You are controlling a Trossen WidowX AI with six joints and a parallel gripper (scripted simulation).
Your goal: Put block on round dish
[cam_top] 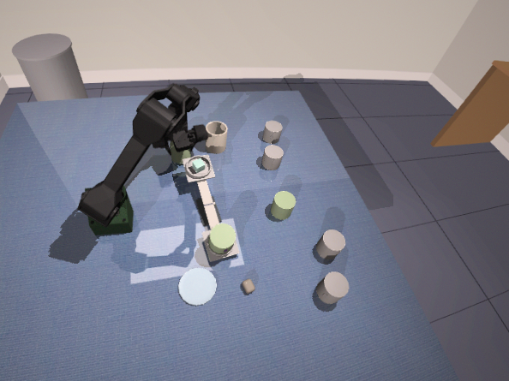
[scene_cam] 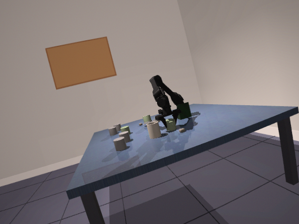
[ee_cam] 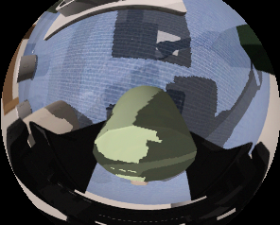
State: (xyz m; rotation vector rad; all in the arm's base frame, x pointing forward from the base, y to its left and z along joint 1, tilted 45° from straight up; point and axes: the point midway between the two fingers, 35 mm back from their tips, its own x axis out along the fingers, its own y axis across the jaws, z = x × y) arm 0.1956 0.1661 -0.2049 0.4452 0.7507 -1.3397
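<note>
The pale green block lies 60 mm ahead of my gripper tip, 120 mm to the right of it and 60 mm above it. Round my gripper tip: small balance 100 mm ahead, 240 mm to the right; then balance beam 90 mm ahead, 240 mm to the right, 10 mm above; then beige cup 130 mm ahead, 60 mm to the left, 20 mm above.
</note>
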